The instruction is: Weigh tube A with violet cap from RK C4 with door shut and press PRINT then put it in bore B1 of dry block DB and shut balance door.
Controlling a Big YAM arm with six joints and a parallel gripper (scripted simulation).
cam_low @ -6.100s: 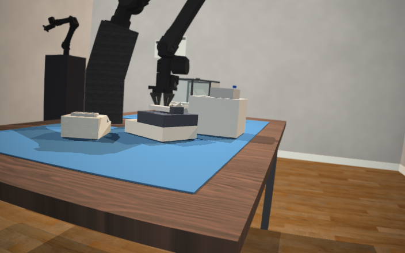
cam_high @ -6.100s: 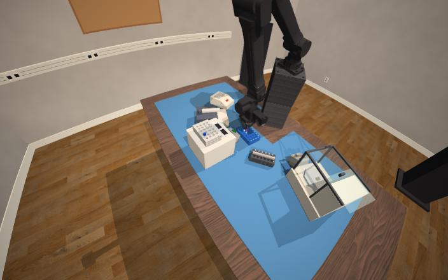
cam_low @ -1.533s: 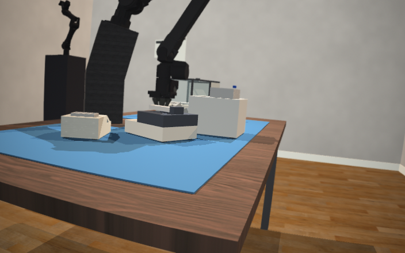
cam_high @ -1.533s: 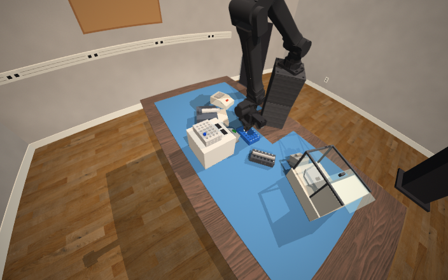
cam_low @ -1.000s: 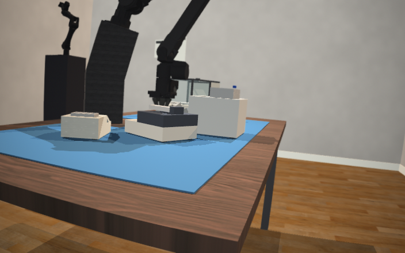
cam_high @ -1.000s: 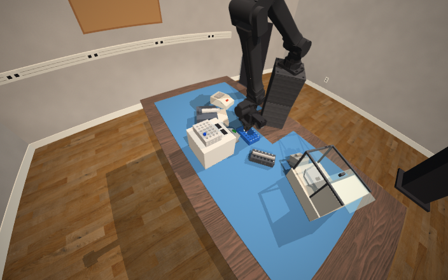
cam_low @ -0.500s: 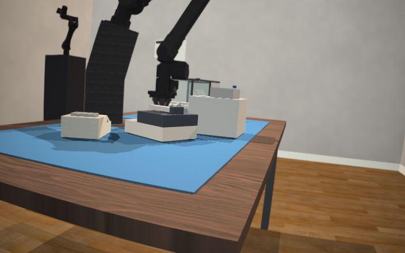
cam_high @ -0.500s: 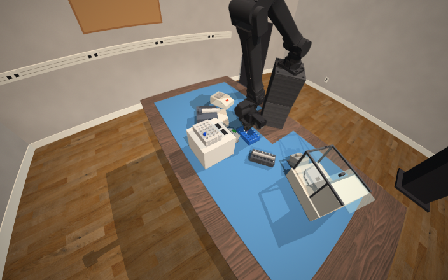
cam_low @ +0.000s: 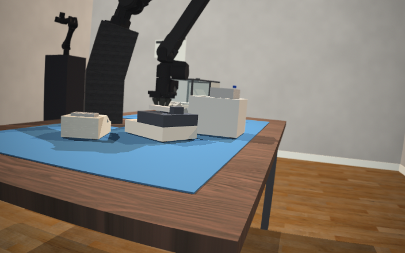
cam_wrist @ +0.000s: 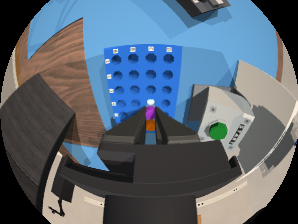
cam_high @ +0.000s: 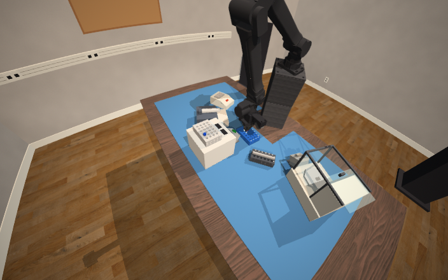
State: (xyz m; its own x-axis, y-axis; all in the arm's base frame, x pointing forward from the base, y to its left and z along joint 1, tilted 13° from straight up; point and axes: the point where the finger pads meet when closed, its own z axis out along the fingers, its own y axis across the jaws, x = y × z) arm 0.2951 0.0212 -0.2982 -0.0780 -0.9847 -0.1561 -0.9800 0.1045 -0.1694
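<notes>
The blue rack RK is 3 cm below my hand, 1 cm to the left of it and 1 cm behind it. Round my hand: blue-capped tube (29 cm ahead, 11 cm above); spectrophotometer (23 cm to the right, 10 cm ahead, 2 cm above); dark magnet block (19 cm to the left, 5 cm ahead, 3 cm below).
</notes>
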